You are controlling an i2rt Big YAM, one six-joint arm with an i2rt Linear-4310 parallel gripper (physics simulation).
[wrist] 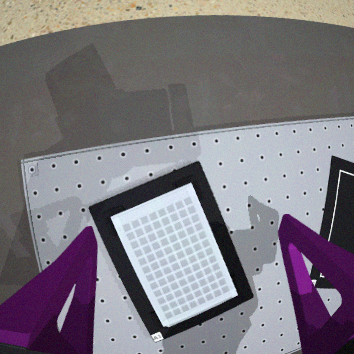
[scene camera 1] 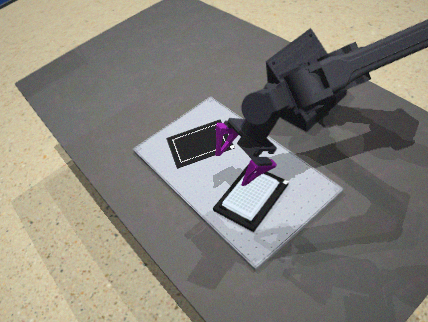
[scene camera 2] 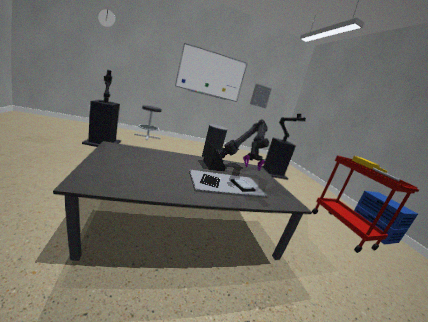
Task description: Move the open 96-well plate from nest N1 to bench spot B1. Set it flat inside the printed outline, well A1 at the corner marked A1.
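Frame: origin at the arm's base, x left, y back, z up, level; metres.
Where they show: gripper, fingertip midpoint: [wrist: 189, 230] [scene camera 1: 230, 170] [scene camera 2: 252, 168]; arm's base at its link origin: [scene camera 2: 217, 155].
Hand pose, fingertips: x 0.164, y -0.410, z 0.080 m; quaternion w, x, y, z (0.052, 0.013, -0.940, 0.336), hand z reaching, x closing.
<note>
Each offset is from my fingertips to the top centre of the thing. "spot": to the spot under its first point. Level surfaces: height alone.
The white 96-well plate @(dy +0.048, dx -0.011, dz -0.133 m) [scene camera 1: 251, 197] [scene camera 2: 245, 183] [wrist: 175, 255] lies in the black nest N1 @(dy +0.048, dx -0.011, dz -0.142 m) [scene camera 1: 235, 215] [wrist: 223, 240], whose A1 tag @(spot: dy +0.137, dx +0.015, dz -0.148 m) [scene camera 1: 285, 182] [wrist: 157, 337] is at one corner. Bench spot B1 @(spot: dy +0.051, dx -0.256, dz -0.158 m) [scene camera 1: 200, 142] [scene camera 2: 210, 180] [wrist: 345, 220] is a black pad with a white printed outline; its small white corner tag @(spot: dy +0.109, dx -0.178, dz -0.158 m) [scene camera 1: 232, 147] is on the arm's side. My gripper [scene camera 1: 231, 169] [scene camera 2: 254, 168] [wrist: 189, 230] is open and empty above the board. In the wrist view its purple fingers stand on either side of the plate, apart from it. B1 is partly cut off there.
A light grey perforated board @(spot: dy -0.051, dx -0.145, dz -0.160 m) [scene camera 1: 190, 185] [wrist: 260, 165] carries the nest and B1 on the dark table @(dz -0.173 m) [scene camera 1: 100, 100] [scene camera 2: 140, 175]. The board's outer edge lies near the table's long edge. A red cart [scene camera 2: 350, 219] stands on the floor beyond the table's right end.
</note>
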